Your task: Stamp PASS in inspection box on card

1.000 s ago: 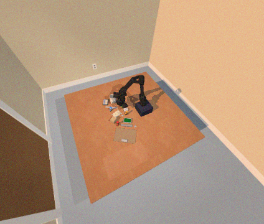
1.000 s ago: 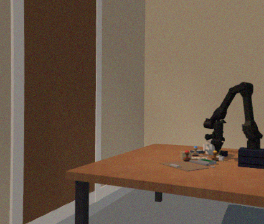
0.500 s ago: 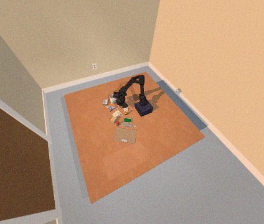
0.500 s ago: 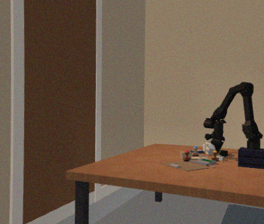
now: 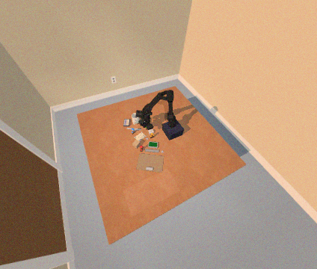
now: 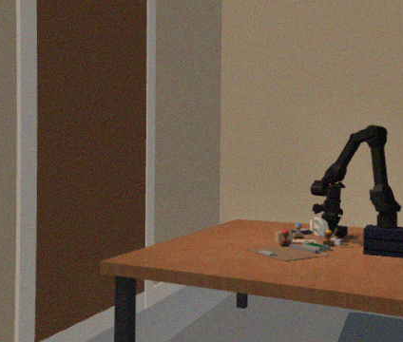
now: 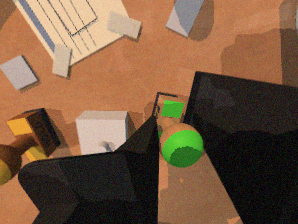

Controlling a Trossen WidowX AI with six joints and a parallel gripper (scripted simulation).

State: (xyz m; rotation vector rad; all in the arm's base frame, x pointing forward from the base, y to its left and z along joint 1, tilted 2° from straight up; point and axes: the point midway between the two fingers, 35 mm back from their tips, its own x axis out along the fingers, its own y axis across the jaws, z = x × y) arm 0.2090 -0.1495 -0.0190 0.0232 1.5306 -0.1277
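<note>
Right now the green-knobbed stamp is 1 cm behind my gripper tip, 1 cm to the left of it and 1 cm below it. Round my gripper tip: orange-knobbed stamp 1 cm ahead, 12 cm to the left, 1 cm below; then dark box 2 cm behind, 7 cm to the right, 1 cm below; then white block 2 cm behind, 6 cm to the left, 2 cm below.
</note>
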